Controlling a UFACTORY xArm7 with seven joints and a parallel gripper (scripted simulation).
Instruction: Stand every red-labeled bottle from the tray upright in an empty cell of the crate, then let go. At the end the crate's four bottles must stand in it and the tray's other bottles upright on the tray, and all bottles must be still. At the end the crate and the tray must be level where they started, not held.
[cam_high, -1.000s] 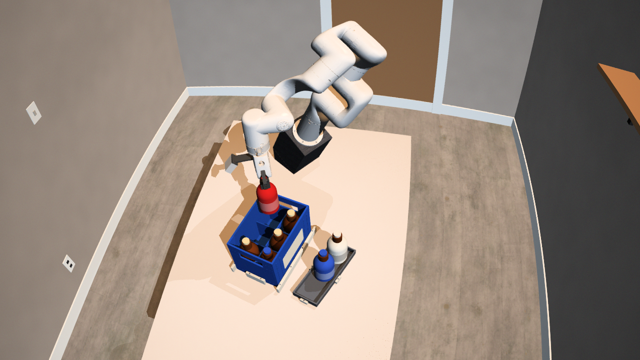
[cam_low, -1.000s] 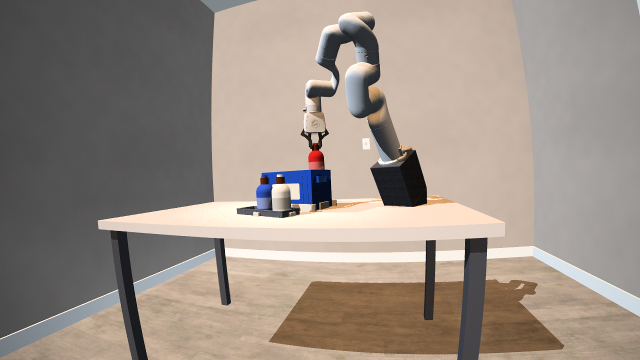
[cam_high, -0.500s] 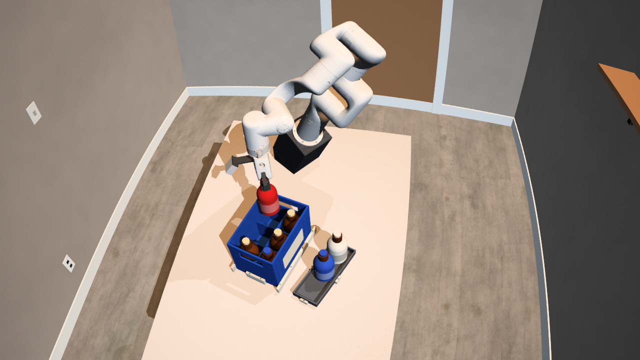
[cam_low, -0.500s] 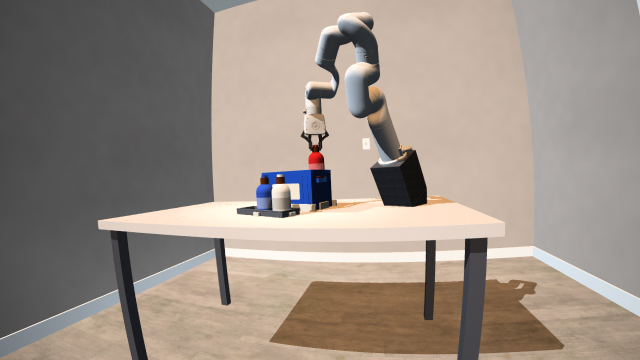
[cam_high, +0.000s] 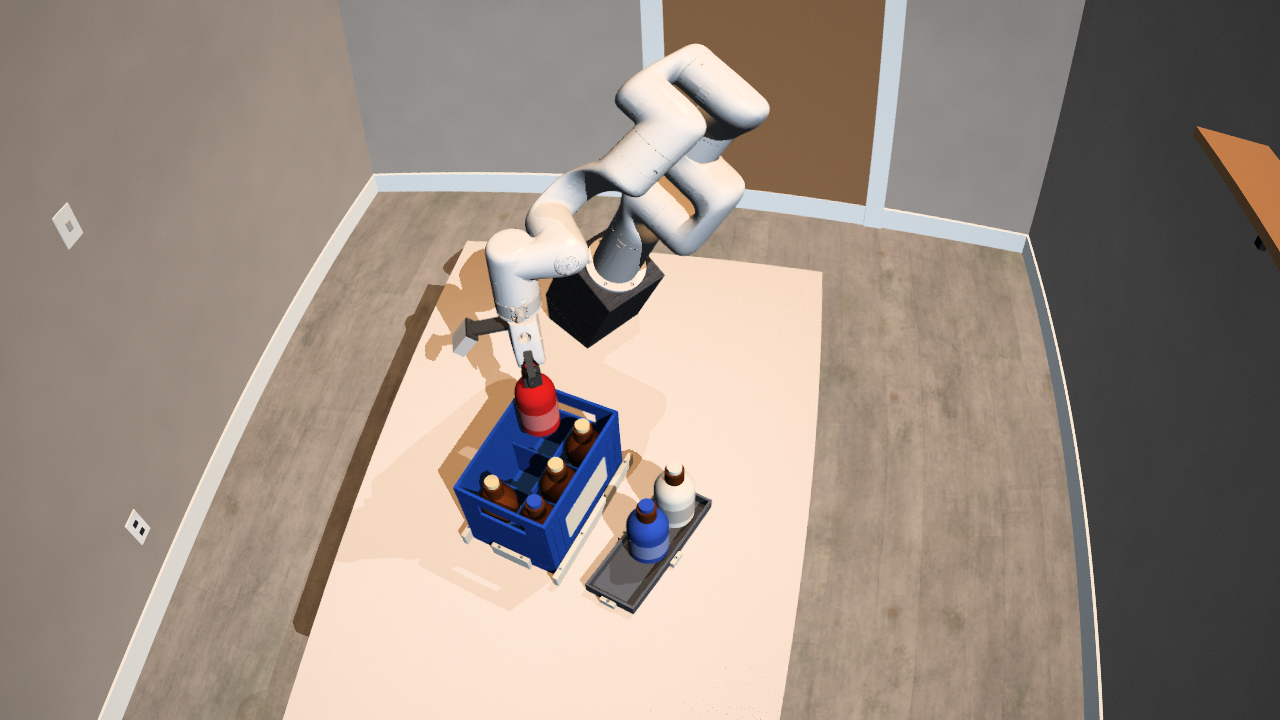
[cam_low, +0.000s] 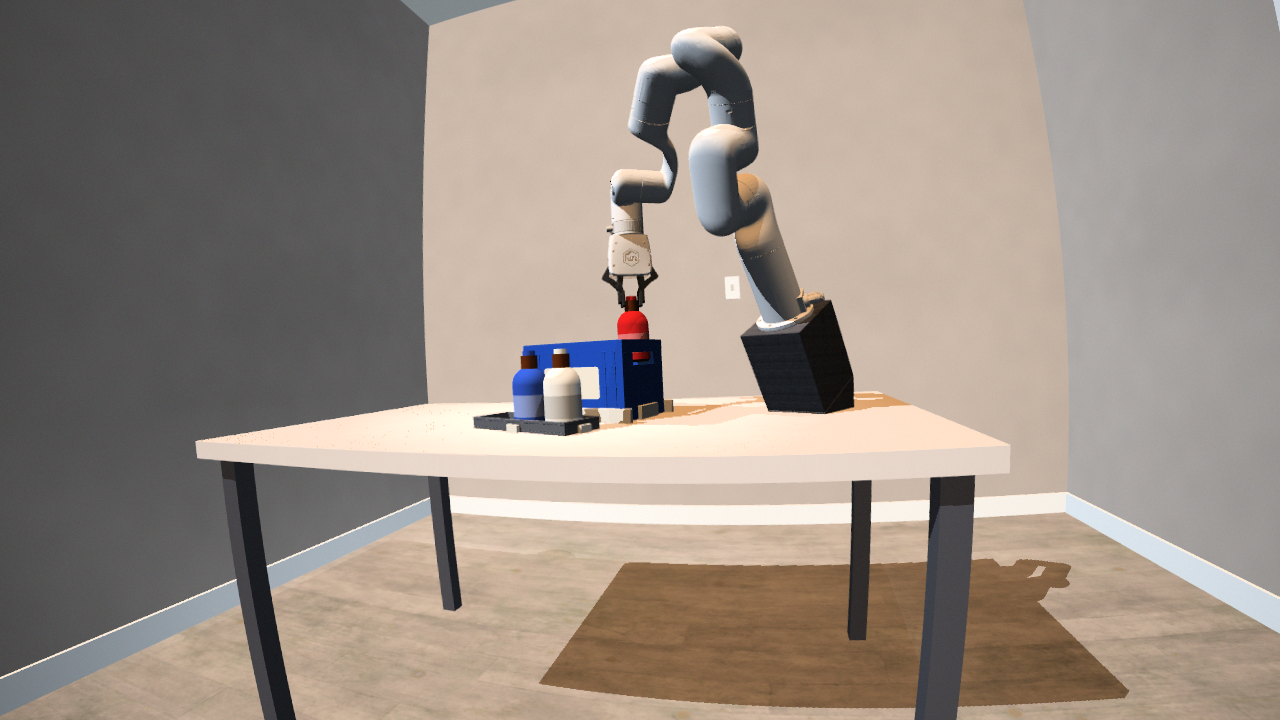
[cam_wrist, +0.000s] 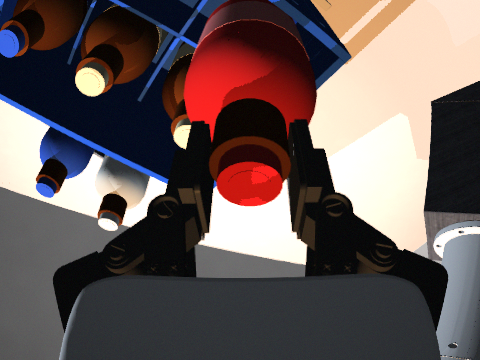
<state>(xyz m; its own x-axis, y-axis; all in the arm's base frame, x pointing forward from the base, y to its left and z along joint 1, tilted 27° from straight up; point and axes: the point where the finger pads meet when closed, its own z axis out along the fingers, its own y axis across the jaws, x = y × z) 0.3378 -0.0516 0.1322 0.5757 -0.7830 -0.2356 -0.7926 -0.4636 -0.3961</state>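
Now: the red-labeled bottle 70 mm below my hand. From my hand the other things lie so: white-labeled bottle (20 mm ahead, 270 mm to the left, 190 mm below); blue-labeled bottle (110 mm ahead, 250 mm to the left, 190 mm below); blue crate (90 mm ahead, 40 mm to the left, 190 mm below).
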